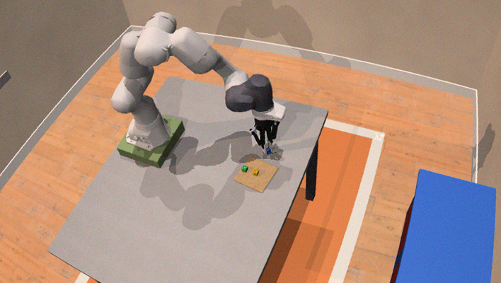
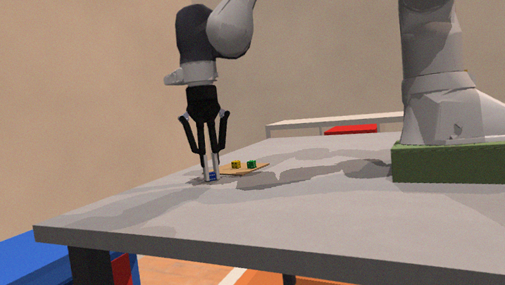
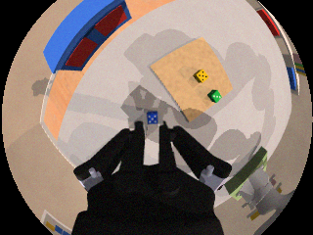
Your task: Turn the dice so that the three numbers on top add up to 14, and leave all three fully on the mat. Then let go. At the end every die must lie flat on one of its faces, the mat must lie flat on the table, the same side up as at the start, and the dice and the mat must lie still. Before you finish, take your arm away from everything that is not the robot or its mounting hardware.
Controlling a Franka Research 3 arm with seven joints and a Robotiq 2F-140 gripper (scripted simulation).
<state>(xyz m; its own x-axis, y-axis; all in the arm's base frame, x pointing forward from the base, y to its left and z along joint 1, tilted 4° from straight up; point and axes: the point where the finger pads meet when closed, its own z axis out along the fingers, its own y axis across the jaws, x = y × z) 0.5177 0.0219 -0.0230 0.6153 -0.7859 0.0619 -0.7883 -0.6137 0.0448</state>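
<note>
The yellow die is 13 cm to the right of my hand, 2 cm below it and 2 cm behind it. From my hand the other things lie so: tan mat (13 cm to the right, 3 cm below, 2 cm behind); blue die (3 cm below); green die (12 cm to the right, 7 cm behind, 2 cm below).
</note>
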